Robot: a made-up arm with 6 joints.
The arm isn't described. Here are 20 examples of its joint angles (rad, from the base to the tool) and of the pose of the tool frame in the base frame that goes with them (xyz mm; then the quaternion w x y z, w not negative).
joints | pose
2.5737 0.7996 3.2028 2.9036 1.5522 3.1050 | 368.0 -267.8 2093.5 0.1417 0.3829 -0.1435 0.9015
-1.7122 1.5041 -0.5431 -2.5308 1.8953 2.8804 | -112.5 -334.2 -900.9 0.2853 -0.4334 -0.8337 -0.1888
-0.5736 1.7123 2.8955 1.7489 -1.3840 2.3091 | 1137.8 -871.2 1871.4 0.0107 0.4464 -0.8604 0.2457
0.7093 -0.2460 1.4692 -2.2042 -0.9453 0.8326 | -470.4 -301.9 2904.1 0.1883 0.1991 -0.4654 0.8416
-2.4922 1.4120 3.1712 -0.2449 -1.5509 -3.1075 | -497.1 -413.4 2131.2 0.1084 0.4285 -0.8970 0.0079
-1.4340 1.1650 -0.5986 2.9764 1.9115 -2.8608 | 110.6 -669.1 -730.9 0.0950 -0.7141 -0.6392 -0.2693
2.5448 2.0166 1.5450 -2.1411 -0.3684 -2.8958 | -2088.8 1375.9 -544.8 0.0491 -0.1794 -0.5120 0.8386
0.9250 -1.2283 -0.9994 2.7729 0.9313 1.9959 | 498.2 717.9 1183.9 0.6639 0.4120 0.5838 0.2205
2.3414 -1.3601 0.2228 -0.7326 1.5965 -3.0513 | 765.7 -675.3 2204.1 0.9985 -0.0405 0.0187 -0.0329
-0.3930 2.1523 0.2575 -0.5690 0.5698 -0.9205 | 465.4 -230.1 -1704.2 0.5269 0.4919 0.3215 -0.6141
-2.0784 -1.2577 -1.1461 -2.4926 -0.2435 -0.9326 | -440.6 -827.5 1085.1 0.0522 0.5760 -0.7939 0.1876
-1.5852 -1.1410 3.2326 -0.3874 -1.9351 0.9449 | 58.3 1148.8 -659.4 0.1504 0.8117 0.3435 0.4478
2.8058 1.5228 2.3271 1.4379 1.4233 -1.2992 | -1907.5 543.0 1758.8 0.4526 -0.3606 0.3641 -0.7297
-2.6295 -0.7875 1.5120 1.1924 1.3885 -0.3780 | 1562.9 754.6 2129.2 0.1214 0.9380 -0.3098 -0.0970
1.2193 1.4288 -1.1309 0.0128 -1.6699 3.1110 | -102.2 -283.0 -329.1 0.5011 -0.4183 -0.3047 -0.6936
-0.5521 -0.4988 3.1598 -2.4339 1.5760 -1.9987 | -1445.9 800.4 378.2 0.3804 -0.1638 -0.5638 -0.7145
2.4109 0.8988 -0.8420 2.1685 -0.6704 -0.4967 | -494.9 525.0 -690.5 0.1833 0.7476 0.4592 -0.4435
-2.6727 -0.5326 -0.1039 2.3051 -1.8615 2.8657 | -907.0 -365.2 2062.3 0.0686 0.7549 0.5456 0.3574
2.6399 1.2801 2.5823 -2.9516 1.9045 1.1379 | -1149.1 654.3 2197.8 0.4169 0.1225 0.7971 0.4192
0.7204 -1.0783 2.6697 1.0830 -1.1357 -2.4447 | -1399.6 -1354.5 -157.8 0.5093 -0.5326 0.4345 -0.5178
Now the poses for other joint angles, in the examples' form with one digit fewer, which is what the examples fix.
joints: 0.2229 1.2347 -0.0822 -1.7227 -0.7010 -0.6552
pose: 1478 412 -841 0.139 0.741 0.534 -0.382
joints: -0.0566 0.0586 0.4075 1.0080 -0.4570 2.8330
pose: 1701 -141 2026 0.304 0.926 -0.221 -0.026
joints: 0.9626 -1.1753 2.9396 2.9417 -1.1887 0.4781
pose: -781 -1160 -710 0.415 0.747 0.407 -0.323
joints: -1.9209 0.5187 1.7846 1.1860 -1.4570 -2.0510
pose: -418 -827 2768 0.015 0.021 -0.773 -0.633
